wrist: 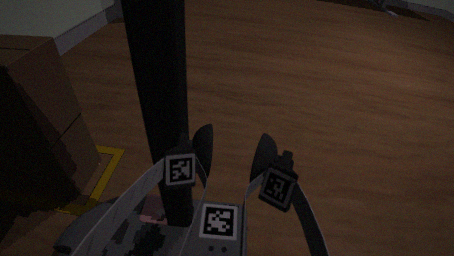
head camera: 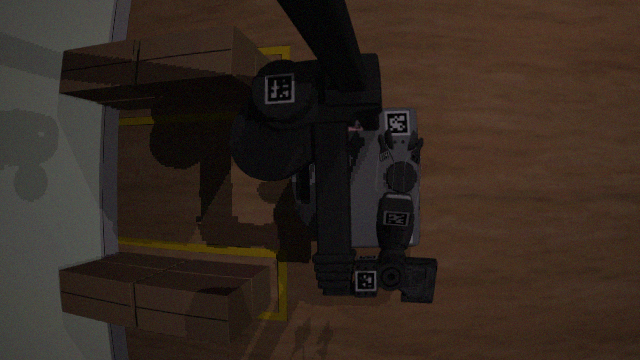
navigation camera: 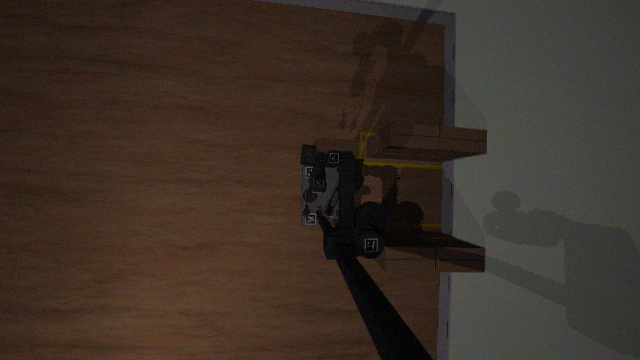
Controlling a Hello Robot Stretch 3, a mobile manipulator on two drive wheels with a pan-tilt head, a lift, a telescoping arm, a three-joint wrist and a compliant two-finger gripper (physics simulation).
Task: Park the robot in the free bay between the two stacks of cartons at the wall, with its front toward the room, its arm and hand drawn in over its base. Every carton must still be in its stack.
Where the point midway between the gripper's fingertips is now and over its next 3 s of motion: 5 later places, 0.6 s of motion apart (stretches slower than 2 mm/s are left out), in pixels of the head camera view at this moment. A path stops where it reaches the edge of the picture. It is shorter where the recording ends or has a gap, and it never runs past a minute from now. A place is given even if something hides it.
My gripper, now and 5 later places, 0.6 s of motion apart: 401,131; 384,131; 356,132; 347,132; 324,133; 309,134
